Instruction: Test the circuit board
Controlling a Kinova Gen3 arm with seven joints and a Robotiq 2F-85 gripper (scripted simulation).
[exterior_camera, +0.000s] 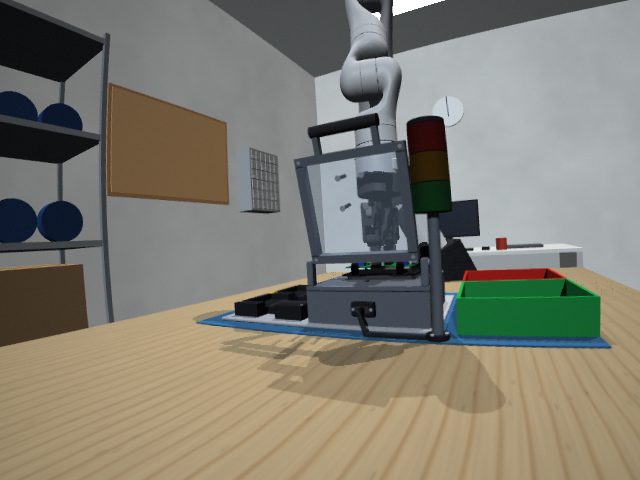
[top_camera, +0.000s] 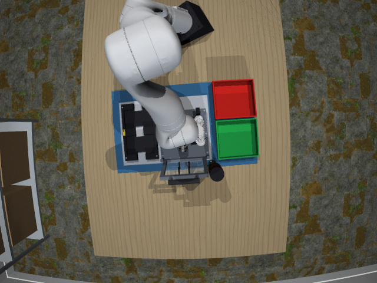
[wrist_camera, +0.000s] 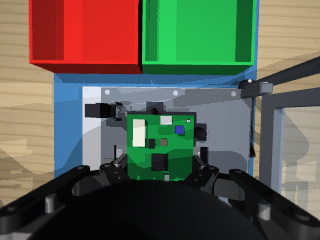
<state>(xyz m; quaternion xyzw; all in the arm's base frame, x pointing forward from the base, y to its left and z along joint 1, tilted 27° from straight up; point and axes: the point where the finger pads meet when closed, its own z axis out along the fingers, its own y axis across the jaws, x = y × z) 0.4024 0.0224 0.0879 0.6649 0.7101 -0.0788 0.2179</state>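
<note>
Now: hand right at the green circuit board. Round my hand: black hook: 60 mm behind, 60 mm to the left, 10 mm above; then clear lid: 120 mm ahead, 100 mm above; then green bin: 40 mm ahead, 200 mm to the left, 70 mm below.
</note>
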